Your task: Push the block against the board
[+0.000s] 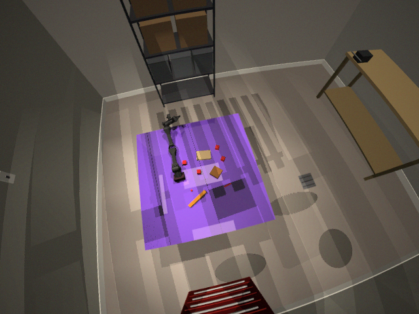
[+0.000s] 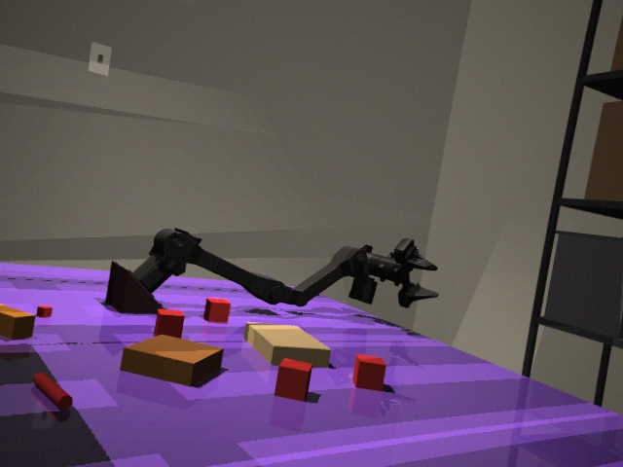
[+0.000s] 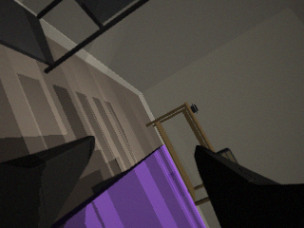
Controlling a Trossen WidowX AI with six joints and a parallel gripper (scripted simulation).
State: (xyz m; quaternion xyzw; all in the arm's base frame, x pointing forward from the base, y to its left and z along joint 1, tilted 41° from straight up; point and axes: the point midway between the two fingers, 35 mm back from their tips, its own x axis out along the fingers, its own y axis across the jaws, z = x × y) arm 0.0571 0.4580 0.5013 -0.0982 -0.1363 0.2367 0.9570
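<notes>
My gripper tip is now 320 mm short of the square block, 710 mm to the left of it and 110 mm above it. The rest, counted from my gripper tip: long orange bar: 80 mm ahead, 950 mm to the right, 110 mm below; then tan board: 210 mm ahead, 490 mm to the right, 110 mm below.
</notes>
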